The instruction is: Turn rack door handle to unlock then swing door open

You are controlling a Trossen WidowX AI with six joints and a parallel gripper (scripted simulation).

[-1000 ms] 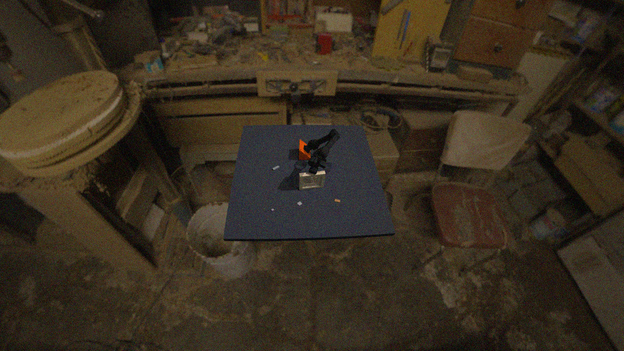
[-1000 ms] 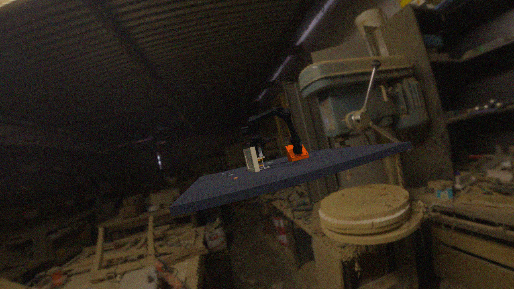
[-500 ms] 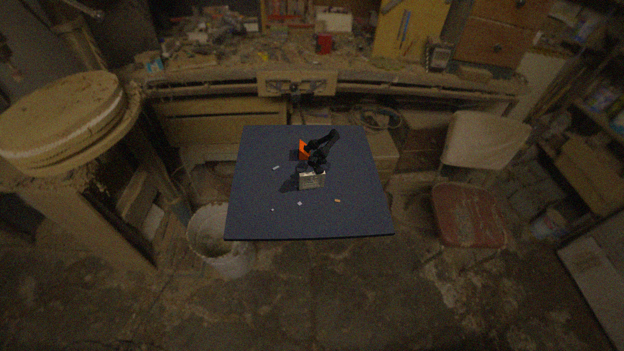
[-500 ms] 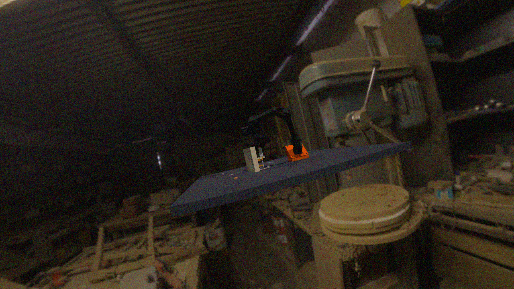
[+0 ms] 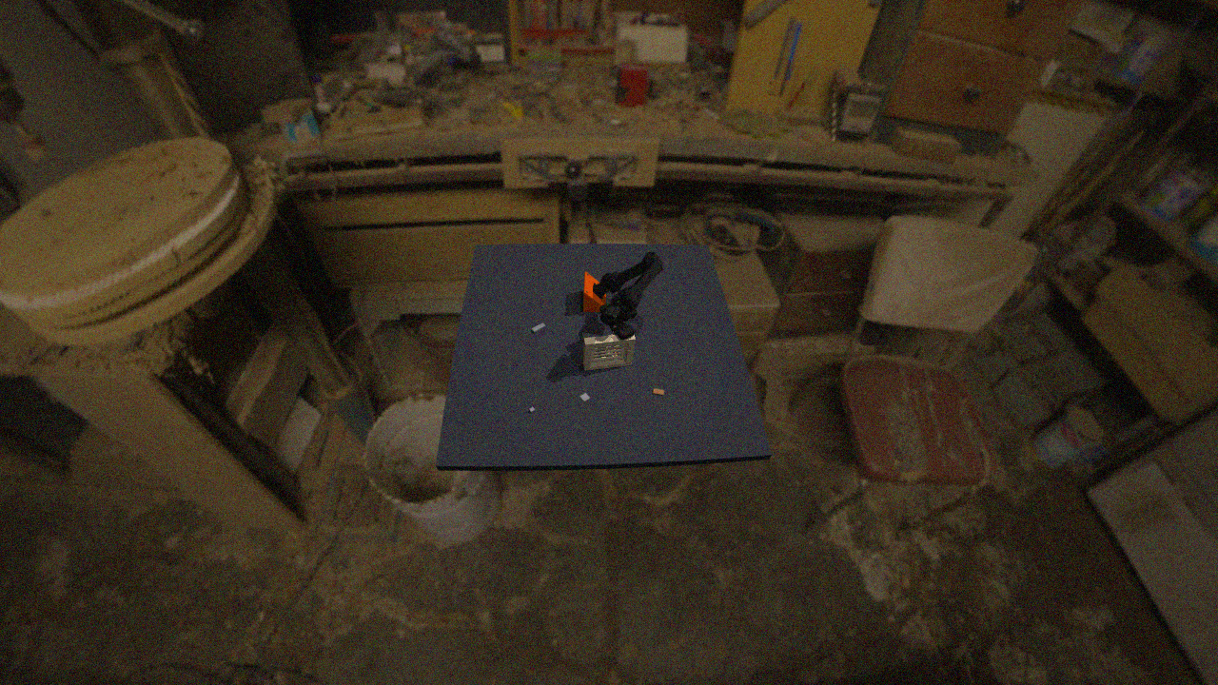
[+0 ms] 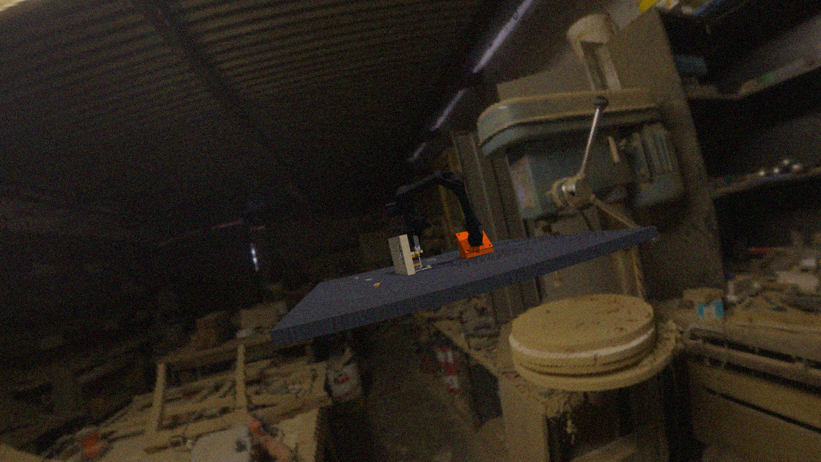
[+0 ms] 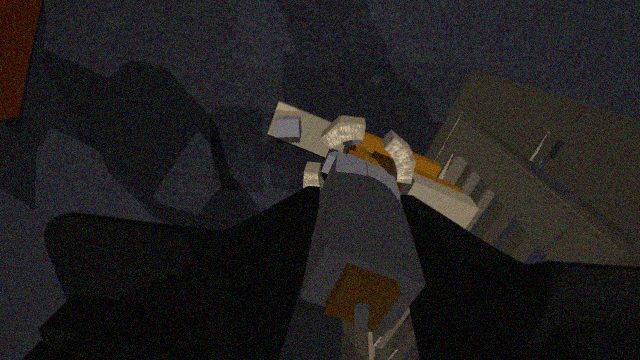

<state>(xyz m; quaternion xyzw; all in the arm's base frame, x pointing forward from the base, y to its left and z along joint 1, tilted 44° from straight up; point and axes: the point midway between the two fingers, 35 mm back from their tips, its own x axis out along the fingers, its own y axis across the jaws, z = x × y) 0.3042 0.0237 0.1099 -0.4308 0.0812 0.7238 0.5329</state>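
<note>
The upright handle is 10 mm to the right of my gripper tip and 20 mm below it.
</note>
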